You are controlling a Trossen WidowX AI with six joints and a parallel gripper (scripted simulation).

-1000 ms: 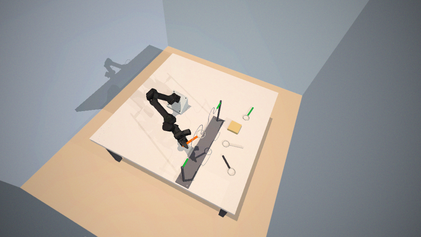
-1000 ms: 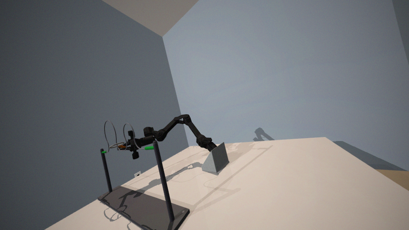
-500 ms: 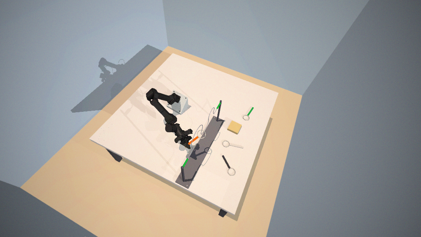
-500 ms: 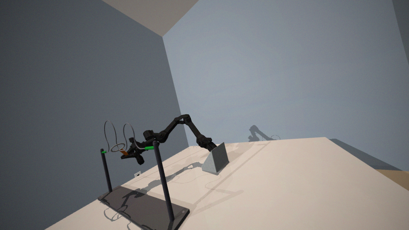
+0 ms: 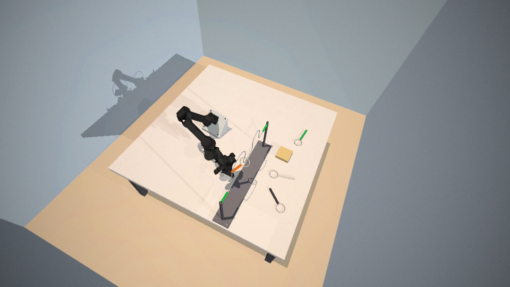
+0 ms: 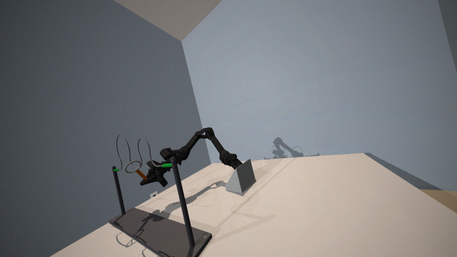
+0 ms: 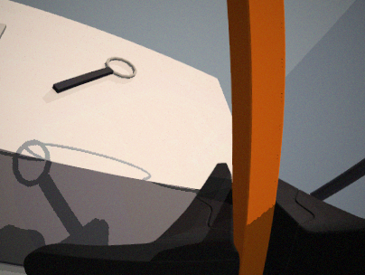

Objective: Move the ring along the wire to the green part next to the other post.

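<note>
My gripper tip is 10 mm short of the ring with orange handle, 50 mm to the right of it and 70 mm below it. From my gripper tip the other things lie so: white-handled ring: 220 mm ahead, 260 mm to the left, 170 mm below; black-handled ring: 290 mm ahead, 70 mm to the left, 170 mm below; tan block: 170 mm ahead, 430 mm to the left, 170 mm below.
</note>
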